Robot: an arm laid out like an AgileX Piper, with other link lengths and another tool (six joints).
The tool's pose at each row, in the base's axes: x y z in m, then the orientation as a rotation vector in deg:
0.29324, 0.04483, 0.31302, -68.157, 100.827, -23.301
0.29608, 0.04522, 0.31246, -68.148, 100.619, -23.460
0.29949, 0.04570, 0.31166, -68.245, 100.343, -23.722
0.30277, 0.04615, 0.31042, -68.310, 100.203, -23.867
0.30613, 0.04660, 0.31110, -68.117, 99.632, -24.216
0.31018, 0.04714, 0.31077, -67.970, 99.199, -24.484
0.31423, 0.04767, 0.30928, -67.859, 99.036, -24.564
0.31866, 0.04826, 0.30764, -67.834, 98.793, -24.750
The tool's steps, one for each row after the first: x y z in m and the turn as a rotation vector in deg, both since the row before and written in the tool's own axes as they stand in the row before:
-0.00029, -0.00096, 0.00274, 0.174, -0.088, -0.122
-0.00029, -0.00105, 0.00336, 0.195, -0.076, -0.253
-0.00002, -0.00068, 0.00347, 0.096, -0.030, -0.144
-0.00100, -0.00207, 0.00259, 0.528, -0.304, -0.190
-0.00059, -0.00165, 0.00371, 0.403, -0.228, -0.146
0.00003, -0.00080, 0.00427, 0.173, -0.103, -0.010
0.00004, -0.00085, 0.00468, 0.211, -0.103, -0.135

